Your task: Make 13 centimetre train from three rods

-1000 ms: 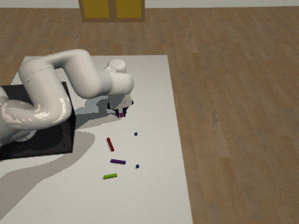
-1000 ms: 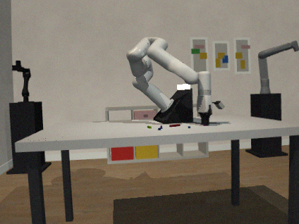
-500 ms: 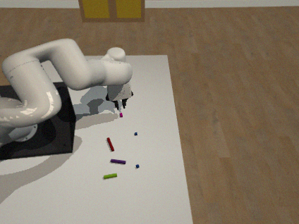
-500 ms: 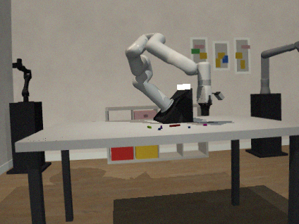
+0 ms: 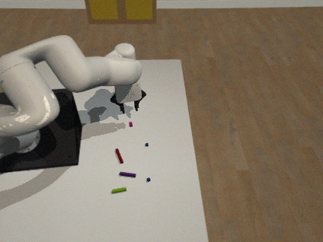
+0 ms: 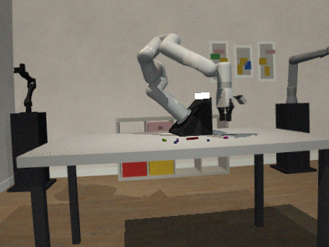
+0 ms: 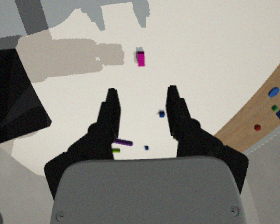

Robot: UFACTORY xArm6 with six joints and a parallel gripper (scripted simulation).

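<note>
My gripper is now 32 cm to the left of the lime rod, 11 cm above it and 2 cm past it. The rest, counted from my hand: magenta rod (11 cm below); then red rod (17 cm to the right, 11 cm below, 3 cm behind); then purple rod (26 cm to the right, 11 cm below, 1 cm ahead).
</note>
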